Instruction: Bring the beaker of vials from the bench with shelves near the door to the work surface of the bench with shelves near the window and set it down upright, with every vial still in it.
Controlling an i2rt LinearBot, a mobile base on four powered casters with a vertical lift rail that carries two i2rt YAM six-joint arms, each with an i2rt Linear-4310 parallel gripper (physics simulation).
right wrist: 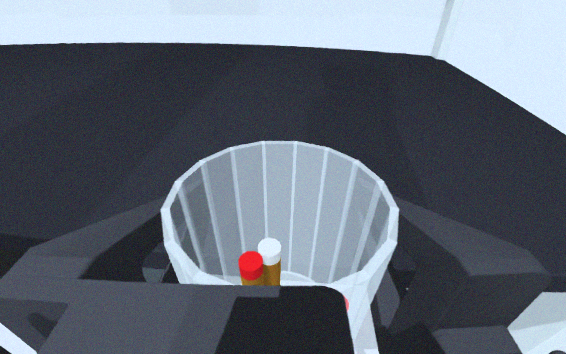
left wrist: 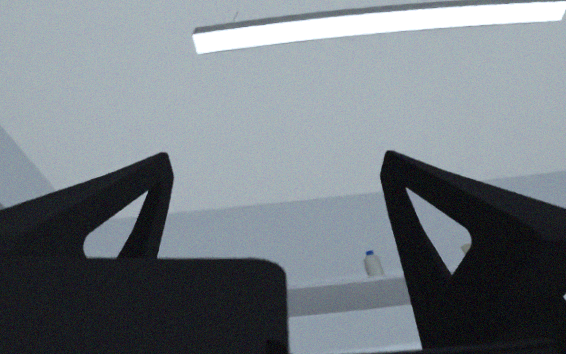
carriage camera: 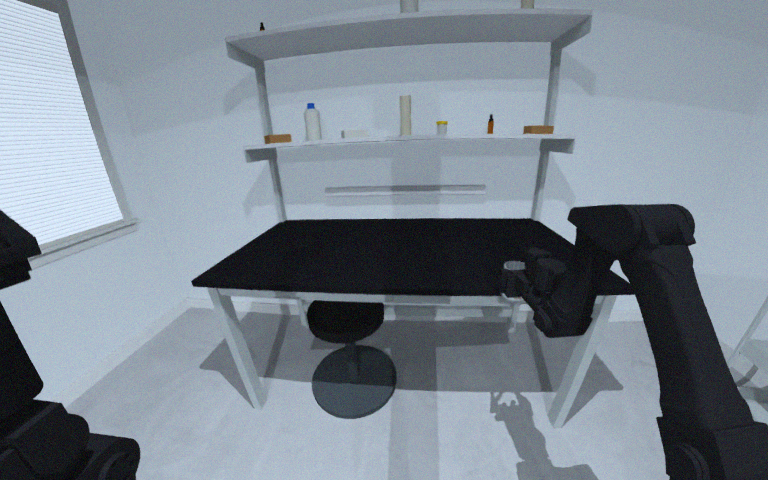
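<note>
The clear beaker point(carriage camera: 513, 278) point(right wrist: 280, 200) is upright between the fingers of my right gripper point(carriage camera: 518, 280) point(right wrist: 281, 189), which is shut on it. In the right wrist view a red-capped vial point(right wrist: 251, 266) and a white-capped vial point(right wrist: 270, 251) stand inside it, and a bit of another red cap shows low at its right; the rest is hidden by the gripper body. In the carriage view the beaker overlaps the front right edge of the black work surface point(carriage camera: 368, 254) point(right wrist: 280, 95) of the bench with shelves beside the window. My left gripper point(left wrist: 277, 163) is open and empty, pointing up toward the ceiling.
Two shelves point(carriage camera: 373, 141) point(carriage camera: 407, 33) above the bench carry bottles and boxes, among them a blue-capped bottle point(carriage camera: 312, 123) point(left wrist: 373, 265). A black stool point(carriage camera: 346, 321) stands under the front edge, left of the middle. The window point(carriage camera: 50, 130) is at the left.
</note>
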